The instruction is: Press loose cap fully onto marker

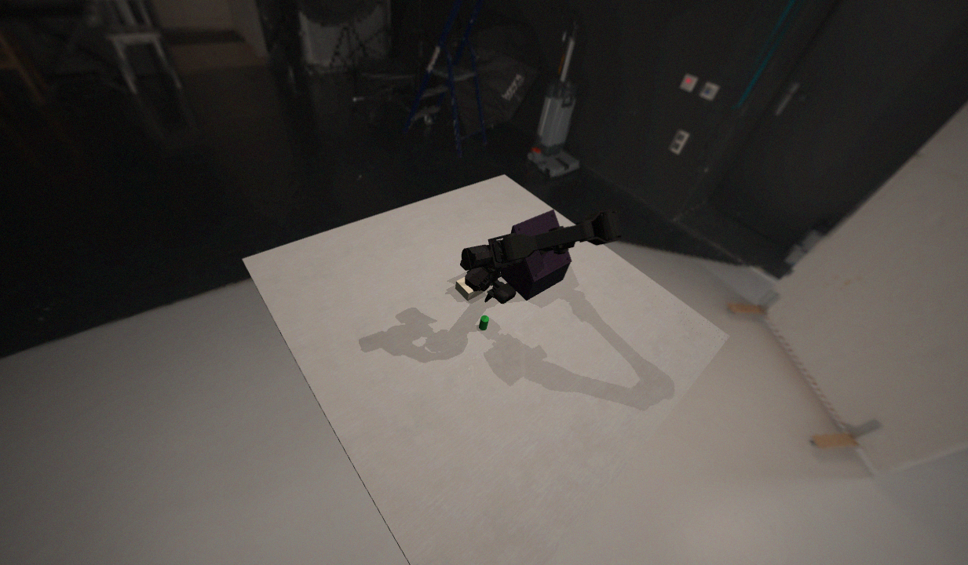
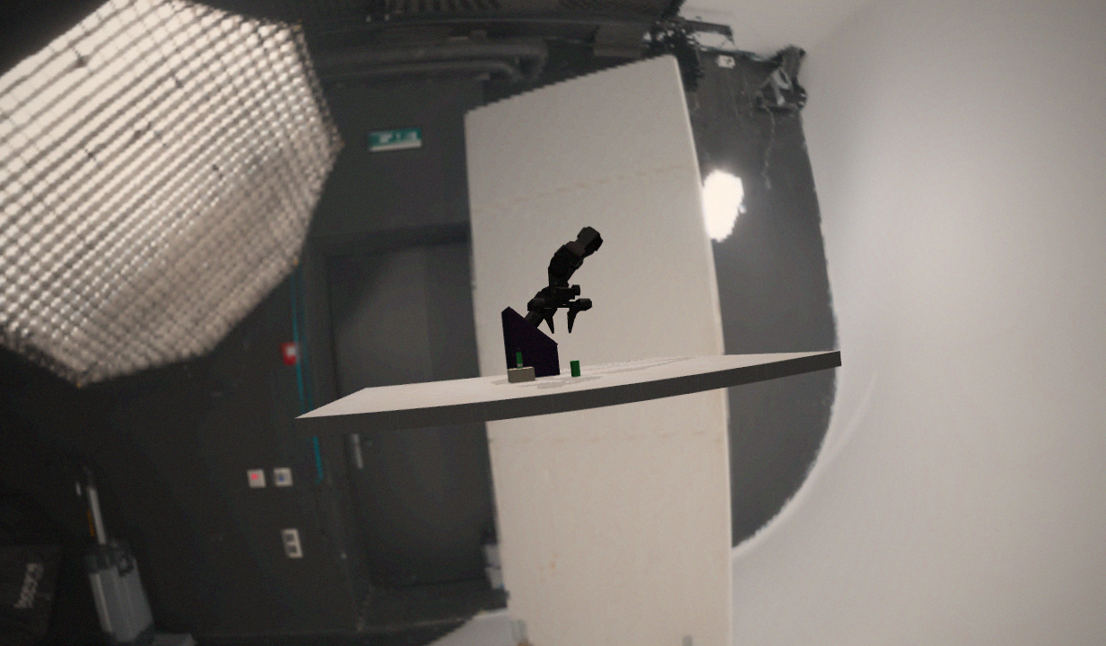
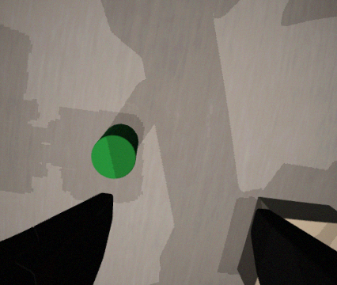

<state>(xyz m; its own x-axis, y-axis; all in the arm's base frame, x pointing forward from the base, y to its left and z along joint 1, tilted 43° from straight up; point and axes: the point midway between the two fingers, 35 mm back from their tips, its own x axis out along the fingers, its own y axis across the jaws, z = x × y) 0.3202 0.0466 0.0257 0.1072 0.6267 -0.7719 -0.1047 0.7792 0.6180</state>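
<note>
Right now the green cap is 1 cm behind my gripper tip, 3 cm to the left of it and 11 cm below it. From my gripper tip the other things lie so: beige holder block 7 cm behind, 12 cm to the right, 11 cm below.
</note>
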